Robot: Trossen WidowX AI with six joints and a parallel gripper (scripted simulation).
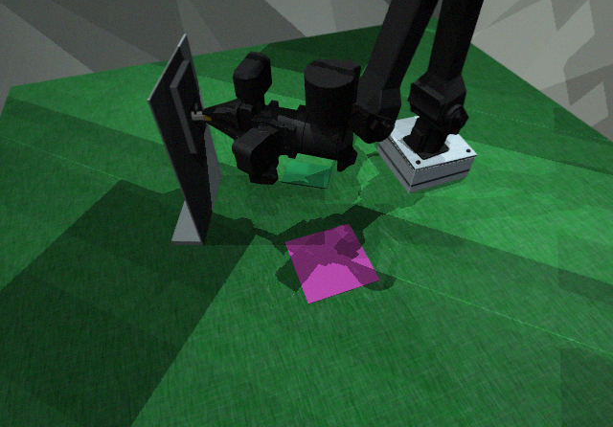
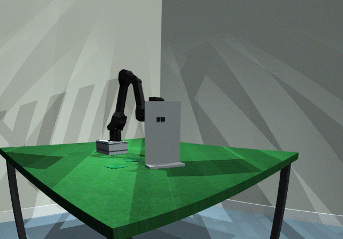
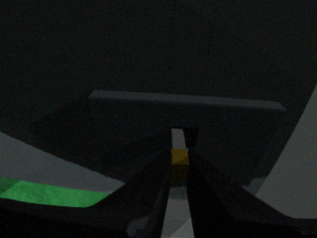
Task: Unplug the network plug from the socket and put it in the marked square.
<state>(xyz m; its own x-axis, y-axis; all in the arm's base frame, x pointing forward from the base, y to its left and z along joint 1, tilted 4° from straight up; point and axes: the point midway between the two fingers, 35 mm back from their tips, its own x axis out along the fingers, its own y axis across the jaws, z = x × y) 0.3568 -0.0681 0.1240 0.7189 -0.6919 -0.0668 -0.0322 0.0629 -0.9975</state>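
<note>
The marked square is 11 cm behind my gripper tip, 19 cm to the left of it and 21 cm below it. From my gripper tip the other things lie so: upright panel (3 cm ahead, 2 cm to the right, 8 cm below).
</note>
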